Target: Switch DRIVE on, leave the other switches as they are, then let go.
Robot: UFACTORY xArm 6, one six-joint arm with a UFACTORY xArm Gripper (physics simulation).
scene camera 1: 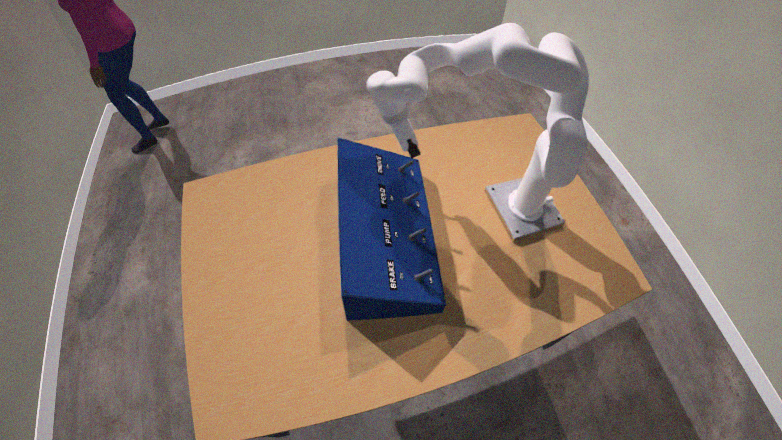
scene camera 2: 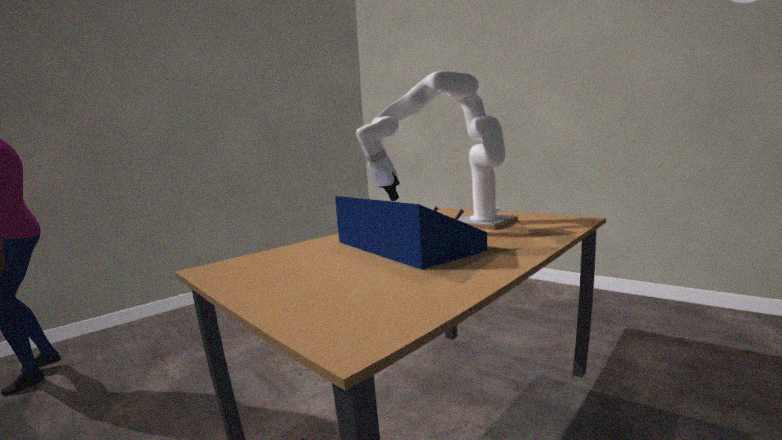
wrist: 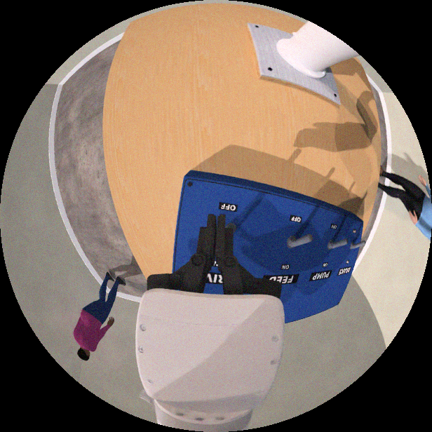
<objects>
same spot on blue sloped switch box: (wrist: 313, 276) = (scene camera 1: 386, 223)
</objects>
